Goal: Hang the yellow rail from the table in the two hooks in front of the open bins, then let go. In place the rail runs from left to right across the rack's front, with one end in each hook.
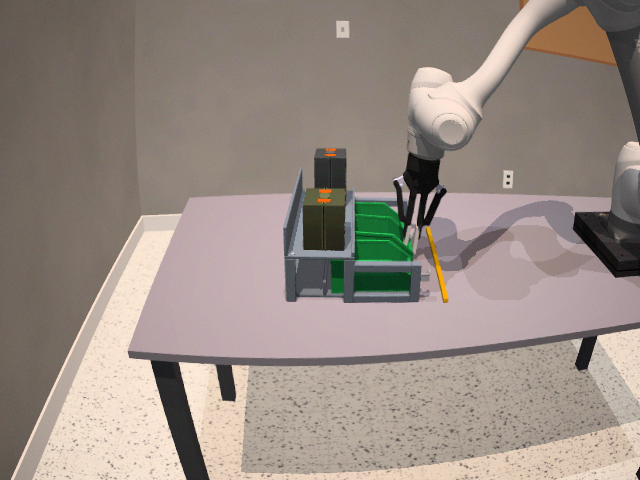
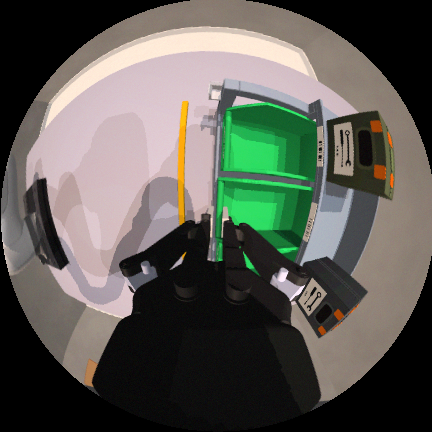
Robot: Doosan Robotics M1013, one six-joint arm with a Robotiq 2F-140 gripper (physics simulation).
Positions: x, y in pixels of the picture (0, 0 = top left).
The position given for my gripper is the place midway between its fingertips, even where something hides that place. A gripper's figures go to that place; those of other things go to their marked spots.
My gripper (image 2: 217, 213): 0.22 m from the lens. An olive case (image 2: 360, 151): 0.20 m from the lens. A yellow rail (image 2: 182, 127) is 0.24 m from the lens. A dark grey case (image 2: 329, 295): 0.23 m from the lens. A grey back panel (image 2: 364, 205): 0.30 m from the lens. The marked spots on the grey back panel and the olive case are 0.13 m apart.
